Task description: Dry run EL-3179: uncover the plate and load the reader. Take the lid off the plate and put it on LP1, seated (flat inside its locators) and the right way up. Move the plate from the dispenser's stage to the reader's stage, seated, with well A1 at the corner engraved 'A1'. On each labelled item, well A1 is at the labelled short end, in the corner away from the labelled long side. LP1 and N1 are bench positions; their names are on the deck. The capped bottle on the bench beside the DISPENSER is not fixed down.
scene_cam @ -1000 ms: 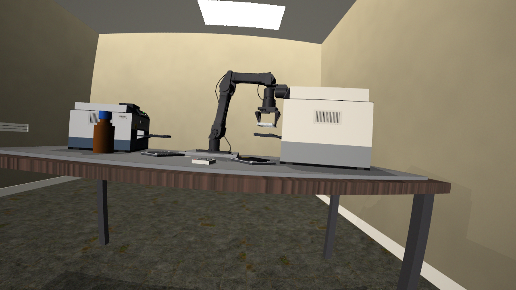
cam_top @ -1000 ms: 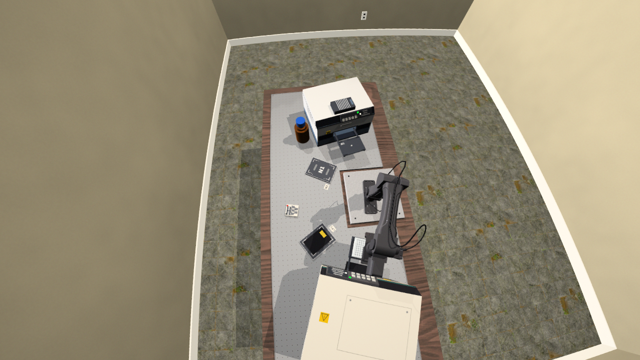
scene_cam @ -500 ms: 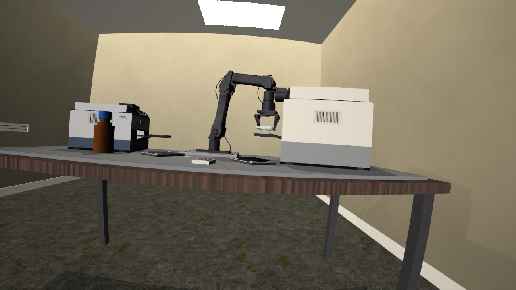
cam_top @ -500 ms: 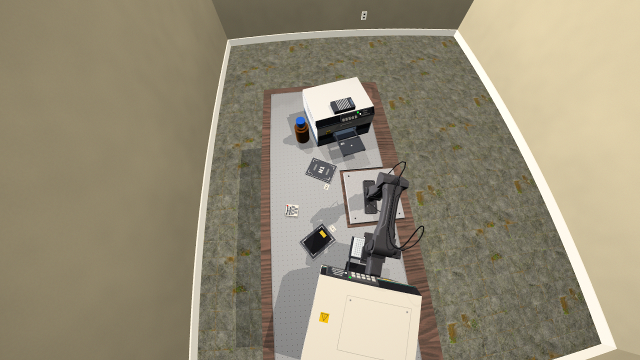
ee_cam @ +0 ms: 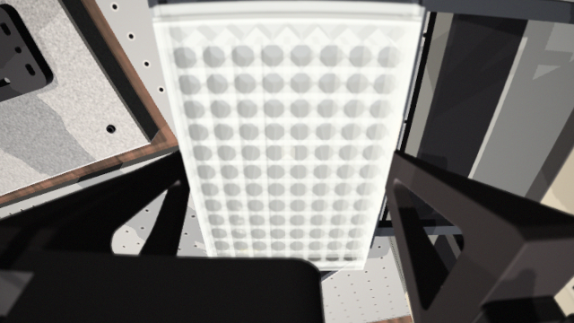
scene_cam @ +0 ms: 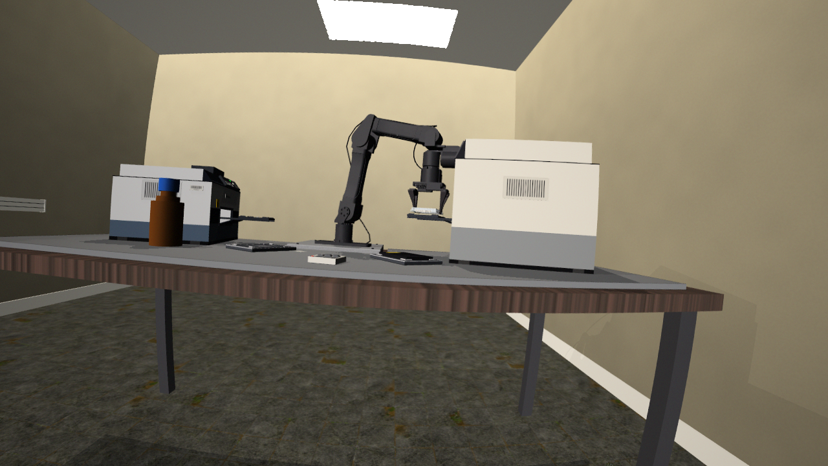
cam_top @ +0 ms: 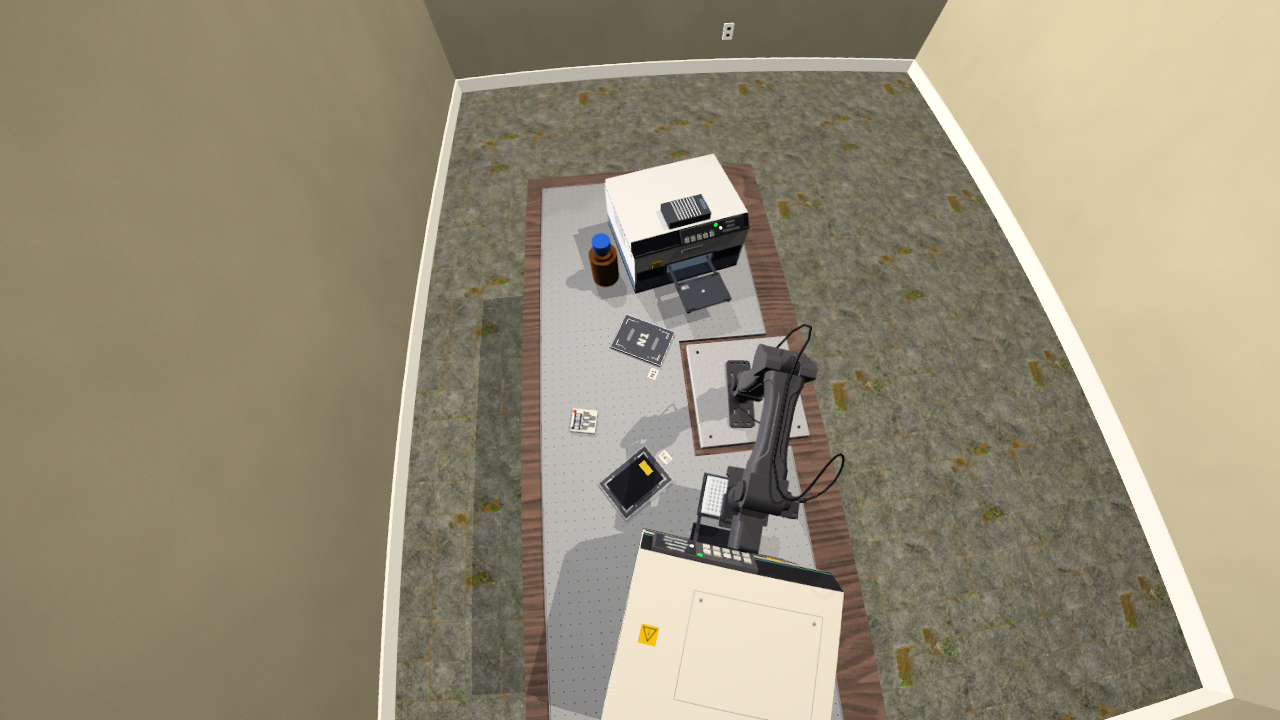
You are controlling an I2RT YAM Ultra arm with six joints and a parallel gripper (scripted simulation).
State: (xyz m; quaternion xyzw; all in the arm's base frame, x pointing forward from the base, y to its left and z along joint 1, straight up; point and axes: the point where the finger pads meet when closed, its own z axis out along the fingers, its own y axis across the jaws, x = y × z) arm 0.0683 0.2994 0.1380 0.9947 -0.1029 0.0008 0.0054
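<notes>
The clear well plate lies right at my hand. The rest, counted from my hand: LP1 tag: 150 mm ahead, 120 mm to the right, 150 mm below; lid: 230 mm ahead, 50 mm to the right, 130 mm below; capped brown bottle: 340 mm ahead, 700 mm to the right, 40 mm below.
</notes>
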